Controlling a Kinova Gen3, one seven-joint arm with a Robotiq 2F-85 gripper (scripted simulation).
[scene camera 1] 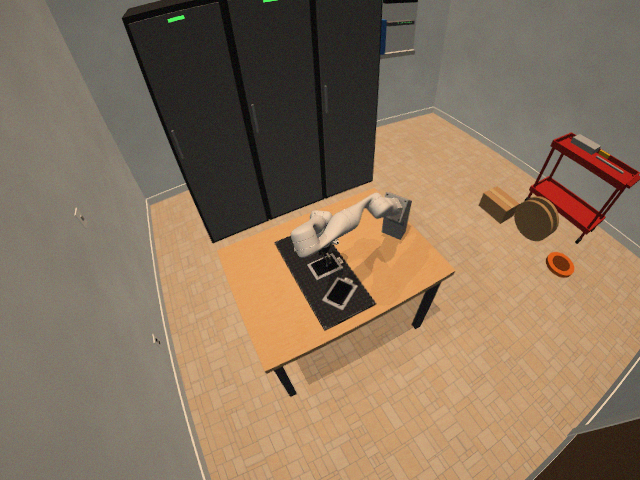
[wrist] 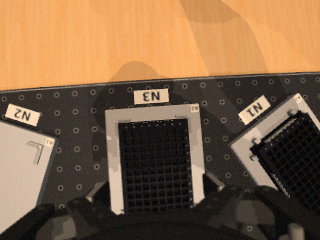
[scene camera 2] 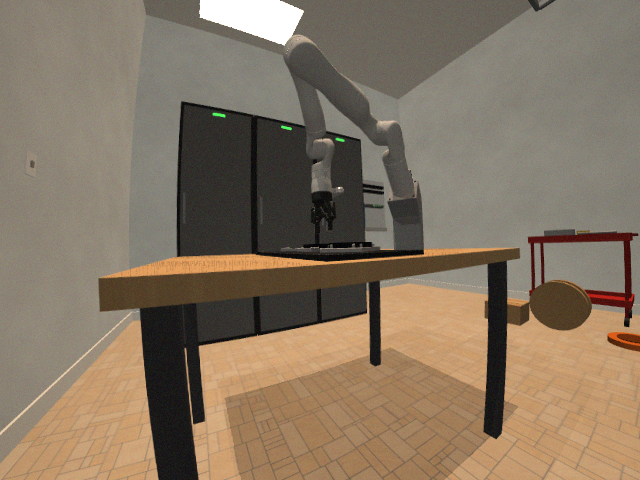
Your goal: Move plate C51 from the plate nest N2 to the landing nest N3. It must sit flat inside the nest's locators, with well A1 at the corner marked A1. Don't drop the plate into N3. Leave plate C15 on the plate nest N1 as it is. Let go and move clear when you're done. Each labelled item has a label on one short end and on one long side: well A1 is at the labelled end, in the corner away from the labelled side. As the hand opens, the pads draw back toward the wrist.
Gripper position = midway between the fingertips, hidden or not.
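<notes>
Visible here: my gripper, at (scene camera 2: 323, 233) and (wrist: 156, 188), and a landing nest N3 (wrist: 158, 112).
</notes>
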